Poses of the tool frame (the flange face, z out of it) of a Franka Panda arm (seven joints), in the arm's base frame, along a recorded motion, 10 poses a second.
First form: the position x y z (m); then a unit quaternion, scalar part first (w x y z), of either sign.
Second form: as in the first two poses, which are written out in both.
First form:
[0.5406 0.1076 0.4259 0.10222 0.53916 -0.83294 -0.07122]
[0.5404 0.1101 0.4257 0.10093 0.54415 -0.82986 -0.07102]
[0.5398 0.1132 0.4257 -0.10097 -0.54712 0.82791 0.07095]
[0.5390 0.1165 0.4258 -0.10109 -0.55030 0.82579 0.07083]
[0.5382 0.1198 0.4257 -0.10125 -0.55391 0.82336 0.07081]
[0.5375 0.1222 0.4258 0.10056 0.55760 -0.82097 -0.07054]
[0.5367 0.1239 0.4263 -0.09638 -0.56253 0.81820 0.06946]
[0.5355 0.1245 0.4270 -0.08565 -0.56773 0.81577 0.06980]
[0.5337 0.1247 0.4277 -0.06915 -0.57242 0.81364 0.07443]
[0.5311 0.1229 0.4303 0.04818 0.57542 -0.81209 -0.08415]
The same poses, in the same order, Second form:
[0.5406 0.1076 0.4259 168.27 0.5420 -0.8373 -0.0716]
[0.5404 0.1101 0.4257 168.41 0.5469 -0.8341 -0.0714]
[0.5398 0.1132 0.4257 168.41 0.5499 -0.8322 -0.0713]
[0.5390 0.1165 0.4258 168.40 0.5531 -0.8300 -0.0712]
[0.5382 0.1198 0.4257 168.38 0.5568 -0.8276 -0.0712]
[0.5375 0.1222 0.4258 168.46 0.5604 -0.8252 -0.0709]
[0.5367 0.1239 0.4263 168.94 0.5652 -0.8220 -0.0698]
[0.5355 0.1245 0.4270 170.17 0.5698 -0.8188 -0.0701]
[0.5337 0.1247 0.4277 172.07 0.5738 -0.8156 -0.0746]
[0.5311 0.1229 0.4303 174.48 0.5761 -0.8130 -0.0842]

